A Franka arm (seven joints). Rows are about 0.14 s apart.
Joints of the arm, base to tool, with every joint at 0 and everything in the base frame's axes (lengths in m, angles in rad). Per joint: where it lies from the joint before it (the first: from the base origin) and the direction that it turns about. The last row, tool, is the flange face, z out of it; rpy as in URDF.
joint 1: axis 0 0 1 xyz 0 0 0.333
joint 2: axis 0 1 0 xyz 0 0 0
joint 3: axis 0 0 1 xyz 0 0 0.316
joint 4: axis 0 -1 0 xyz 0.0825 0 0
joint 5: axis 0 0 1 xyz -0.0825 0 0.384
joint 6: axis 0 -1 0 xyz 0 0 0
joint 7: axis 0 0 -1 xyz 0.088 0 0
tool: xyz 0 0 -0.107 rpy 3.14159 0 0
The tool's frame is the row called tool.
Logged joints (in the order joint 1, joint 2, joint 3, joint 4, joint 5, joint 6, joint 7), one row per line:
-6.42 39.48 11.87 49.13 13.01 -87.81 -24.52
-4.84 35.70 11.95 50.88 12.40 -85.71 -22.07
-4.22 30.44 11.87 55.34 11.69 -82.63 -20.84
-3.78 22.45 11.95 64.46 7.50 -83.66 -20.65
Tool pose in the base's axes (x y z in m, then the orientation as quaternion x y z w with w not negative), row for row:
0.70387 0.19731 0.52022 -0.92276 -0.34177 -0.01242 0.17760
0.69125 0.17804 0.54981 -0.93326 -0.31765 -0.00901 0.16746
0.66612 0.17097 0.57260 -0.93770 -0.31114 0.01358 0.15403
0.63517 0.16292 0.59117 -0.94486 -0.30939 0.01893 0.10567
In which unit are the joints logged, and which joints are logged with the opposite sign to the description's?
The joints are logged in degrees. Opposite sign: joint 1, joint 4, joint 6.
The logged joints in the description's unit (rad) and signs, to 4 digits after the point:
0.1121 0.6891 0.2072 -0.8575 0.2271 1.5326 -0.4280
0.0845 0.6231 0.2086 -0.8880 0.2164 1.4959 -0.3852
0.0737 0.5313 0.2072 -0.9659 0.2040 1.4422 -0.3637
0.0660 0.3918 0.2086 -1.1250 0.1309 1.4601 -0.3604

